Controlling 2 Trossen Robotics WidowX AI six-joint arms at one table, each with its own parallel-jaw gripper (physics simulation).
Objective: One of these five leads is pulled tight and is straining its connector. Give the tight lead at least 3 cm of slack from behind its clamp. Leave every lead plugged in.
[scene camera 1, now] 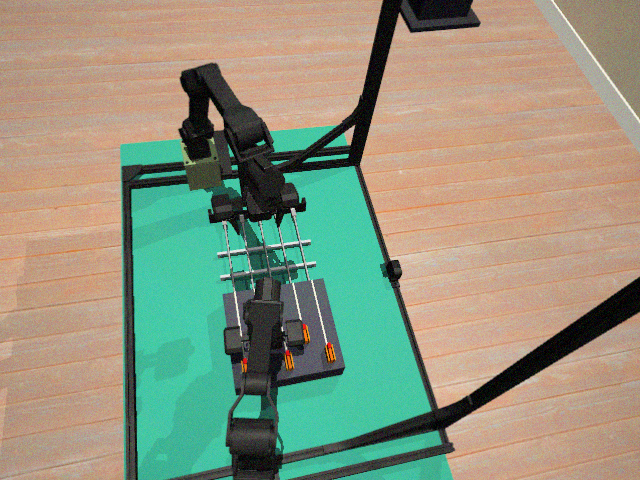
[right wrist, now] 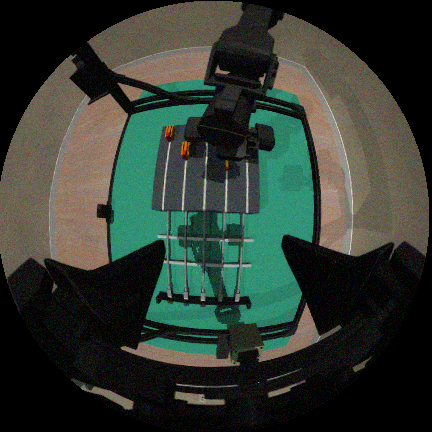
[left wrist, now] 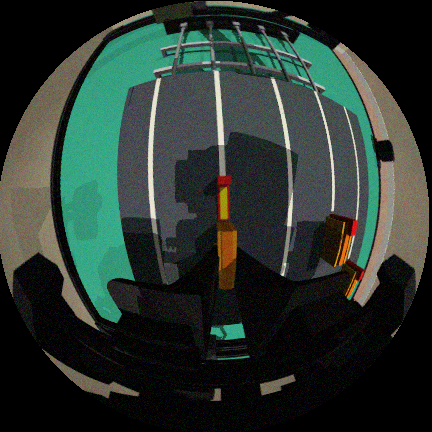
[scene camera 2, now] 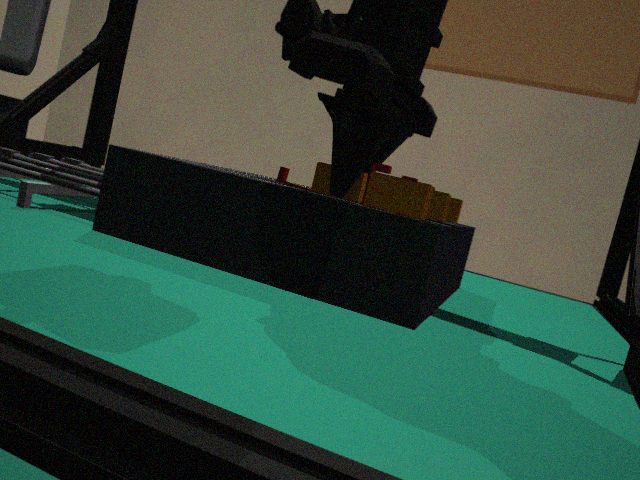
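Seen in the pictures: left gripper, between the fingertips: (left wrist: pixel 224 250) (scene camera 2: pixel 338 197); right gripper, between the fingertips: (scene camera 1: pixel 258 230) (right wrist: pixel 224 244); left arm's base, origin of its link: (scene camera 1: pixel 254 470); right arm's base, origin of its link: (scene camera 1: pixel 198 150) (right wrist: pixel 246 355).
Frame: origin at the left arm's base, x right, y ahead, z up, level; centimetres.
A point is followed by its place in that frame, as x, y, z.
Five white leads (scene camera 1: pixel 318 310) @(19.8, 35.4, 4.4) (left wrist: pixel 219 120) @(4.0, 37.5, 4.4) (right wrist: pixel 184 181) @(14.4, 37.1, 4.4) run from orange connectors (scene camera 1: pixel 330 352) @(20.7, 23.0, 6.8) (scene camera 2: pixel 404 195) @(-1.1, 21.0, 5.7) across a dark grey board (scene camera 1: pixel 313 364) @(16.4, 21.3, 4.4) (scene camera 2: pixel 270 248) (left wrist: pixel 181 112) @(1.1, 38.3, 4.4) (right wrist: pixel 174 185) @(16.8, 38.3, 4.4). They pass two grey clamp bars (scene camera 1: pixel 304 243) @(19.6, 59.1, -0.4) (right wrist: pixel 177 238) @(15.7, 52.1, -0.1) and end at a black anchor bar (scene camera 1: pixel 223 210) (right wrist: pixel 160 299) @(20.5, 73.2, 0.8). My left gripper (scene camera 1: pixel 263 354) @(4.6, 27.8, 4.4) (scene camera 2: pixel 347 181) @(4.6, 27.8, 4.4) (left wrist: pixel 224 250) @(4.6, 27.8, 4.4) is low over the board's near end, shut on the orange connector (left wrist: pixel 226 257) @(4.6, 28.4, 6.8) of the second lead from the left in its wrist view. That lead's red and yellow plug (left wrist: pixel 223 197) @(4.4, 31.7, 4.6) lies just beyond. My right gripper (scene camera 1: pixel 263 214) (right wrist: pixel 224 244) @(5.2, 47.0, 28.1) hangs open above the anchor bar.
A black frame (scene camera 1: pixel 128 286) @(-30.0, 50.3, -0.8) runs round the green mat (scene camera 1: pixel 175 267) @(-17.9, 55.7, -2.2), with a tall post (scene camera 1: pixel 372 81) @(40.2, 88.9, 33.6) at the back right and a small black knob (scene camera 1: pixel 393 270) @(43.4, 46.0, 2.7) on the right rail. An olive block (scene camera 1: pixel 201 169) @(-8.9, 83.2, 7.1) stands at the back under the right arm's base.
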